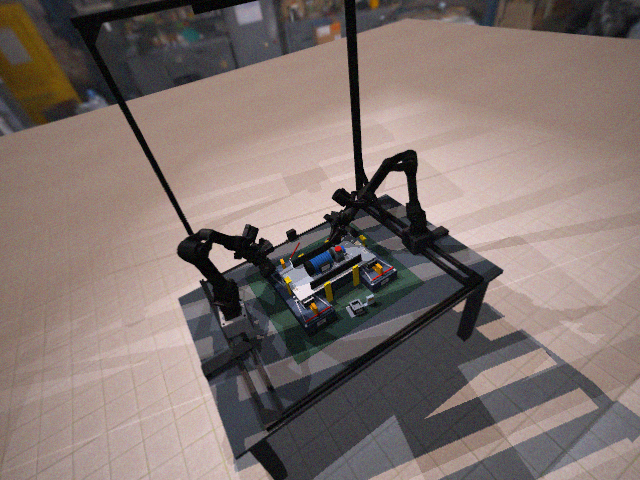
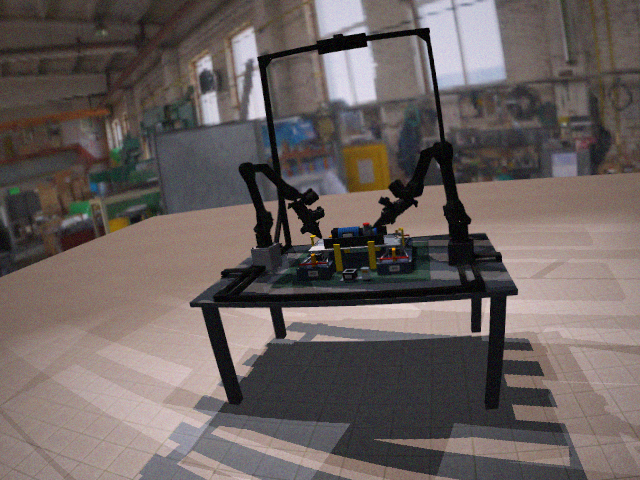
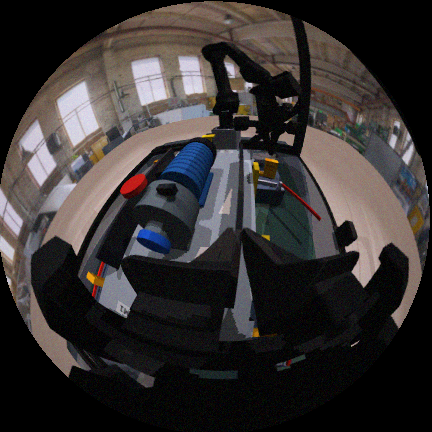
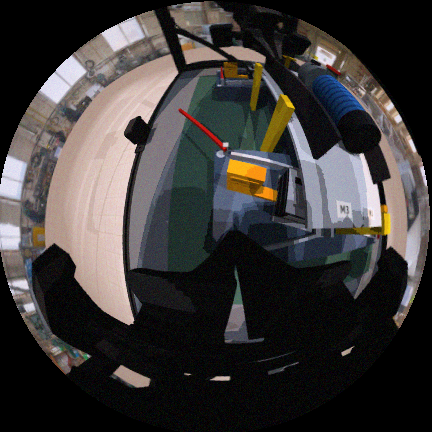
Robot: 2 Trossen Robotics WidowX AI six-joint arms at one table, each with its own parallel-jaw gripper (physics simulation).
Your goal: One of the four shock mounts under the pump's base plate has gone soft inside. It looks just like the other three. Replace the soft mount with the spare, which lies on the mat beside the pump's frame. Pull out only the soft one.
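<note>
The pump stands on its grey base plate. My left gripper is shut on the black rail along the plate's far edge. My right gripper is shut and empty, above the dark blue corner foot beside the M3 label. That foot carries an orange block. The mounts are mostly hidden under the plate. Two small pieces, one grey and square, one paler, lie on the mat; I cannot tell which is the spare.
Yellow posts stand along the frame. A red lever sticks out from the far foot near my right gripper. A small black box stands at the far table edge.
</note>
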